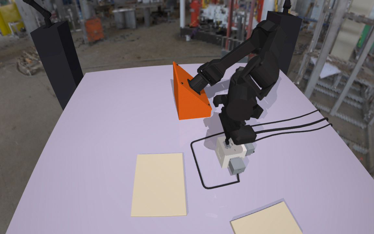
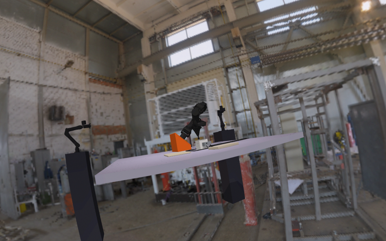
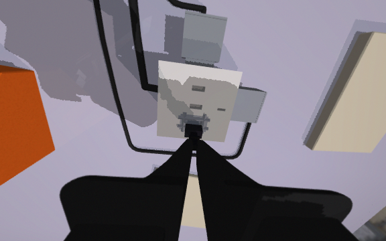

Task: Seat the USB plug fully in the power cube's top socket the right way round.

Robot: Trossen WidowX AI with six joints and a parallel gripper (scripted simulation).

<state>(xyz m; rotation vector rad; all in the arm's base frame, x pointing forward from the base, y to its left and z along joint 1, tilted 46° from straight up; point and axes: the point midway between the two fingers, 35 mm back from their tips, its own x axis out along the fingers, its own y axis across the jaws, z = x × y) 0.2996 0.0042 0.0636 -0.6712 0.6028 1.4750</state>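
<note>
My gripper tip is now 2 cm above the black USB plug. Also, from my gripper tip: beige pad 6 cm ahead, 23 cm to the right, 11 cm below.
</note>
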